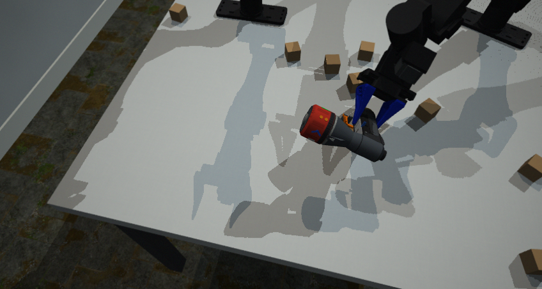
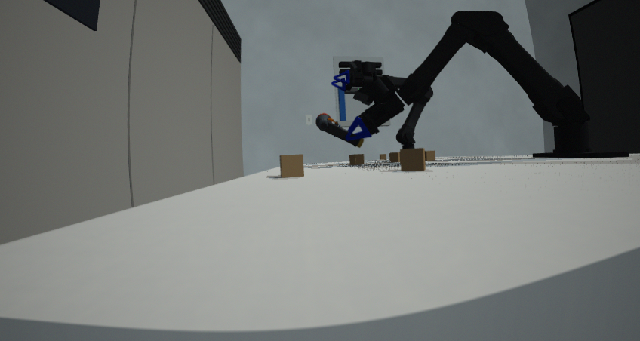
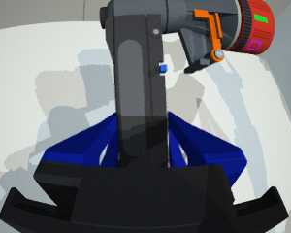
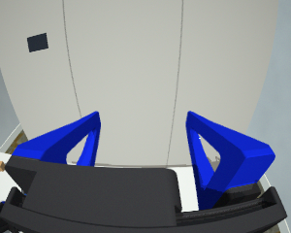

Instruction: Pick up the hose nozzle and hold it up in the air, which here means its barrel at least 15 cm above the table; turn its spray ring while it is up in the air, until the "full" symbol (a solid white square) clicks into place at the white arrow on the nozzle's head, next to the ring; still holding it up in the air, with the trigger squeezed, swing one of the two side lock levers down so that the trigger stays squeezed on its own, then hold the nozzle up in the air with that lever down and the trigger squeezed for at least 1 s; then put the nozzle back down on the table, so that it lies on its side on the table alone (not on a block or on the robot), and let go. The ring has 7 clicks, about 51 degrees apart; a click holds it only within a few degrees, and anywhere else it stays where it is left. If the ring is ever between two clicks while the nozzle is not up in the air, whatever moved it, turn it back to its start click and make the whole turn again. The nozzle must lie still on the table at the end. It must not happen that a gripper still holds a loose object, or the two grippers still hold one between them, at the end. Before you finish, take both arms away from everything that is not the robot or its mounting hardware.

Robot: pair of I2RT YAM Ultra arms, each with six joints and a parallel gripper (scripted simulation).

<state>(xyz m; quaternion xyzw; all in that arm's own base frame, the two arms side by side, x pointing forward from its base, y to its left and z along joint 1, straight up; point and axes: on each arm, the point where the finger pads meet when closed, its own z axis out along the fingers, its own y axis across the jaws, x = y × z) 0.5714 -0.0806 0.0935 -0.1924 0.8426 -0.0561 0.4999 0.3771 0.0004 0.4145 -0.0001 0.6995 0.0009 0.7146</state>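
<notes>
The red spray ring is 12 cm ahead of my right hand, 23 cm to the left of it and 25 cm below it.
</notes>
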